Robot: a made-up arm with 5 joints.
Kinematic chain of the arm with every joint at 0, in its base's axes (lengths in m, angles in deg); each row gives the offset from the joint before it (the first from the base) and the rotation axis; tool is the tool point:
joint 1: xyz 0 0 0.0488 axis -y
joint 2: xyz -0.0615 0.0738 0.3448 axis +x
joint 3: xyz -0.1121 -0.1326 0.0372 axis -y
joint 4: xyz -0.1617 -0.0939 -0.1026 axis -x
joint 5: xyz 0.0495 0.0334 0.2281 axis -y
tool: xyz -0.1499 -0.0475 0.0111
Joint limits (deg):
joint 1: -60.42..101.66
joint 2: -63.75..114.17
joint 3: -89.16..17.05
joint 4: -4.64..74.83
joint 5: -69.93..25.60
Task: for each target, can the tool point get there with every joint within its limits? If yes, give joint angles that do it. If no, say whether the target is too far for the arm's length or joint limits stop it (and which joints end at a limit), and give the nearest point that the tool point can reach.
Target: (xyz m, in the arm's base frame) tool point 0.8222 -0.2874 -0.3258
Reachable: no: joint limits stop it (at a limit: joint 1, joint 3, joint 5) | nearest point 0.4755 -0.2173 0.2121 | short by 0.644 m
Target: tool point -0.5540 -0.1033 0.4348
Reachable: yes | joints 15.82 12.51 6.83 19.27 -33.17
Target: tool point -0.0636 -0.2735 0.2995
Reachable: yes | joints 6.24 76.71 -61.80 11.85 -58.05
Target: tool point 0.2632 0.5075 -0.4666
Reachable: no: joint limits stop it (at a limit: joint 1, joint 2, joint 3, joint 4, joint 5) | nearest point -0.0106 0.1513 -0.3975 | short by 0.455 m
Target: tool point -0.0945 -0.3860 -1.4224
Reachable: no: too far | nearest point -0.2717 -0.2213 -0.4839 | short by 0.969 m
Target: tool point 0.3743 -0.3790 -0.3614
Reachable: no: joint limits stop it (at a limit: joint 1, joint 4) | nearest point 0.0570 -0.1680 -0.2726 | short by 0.391 m
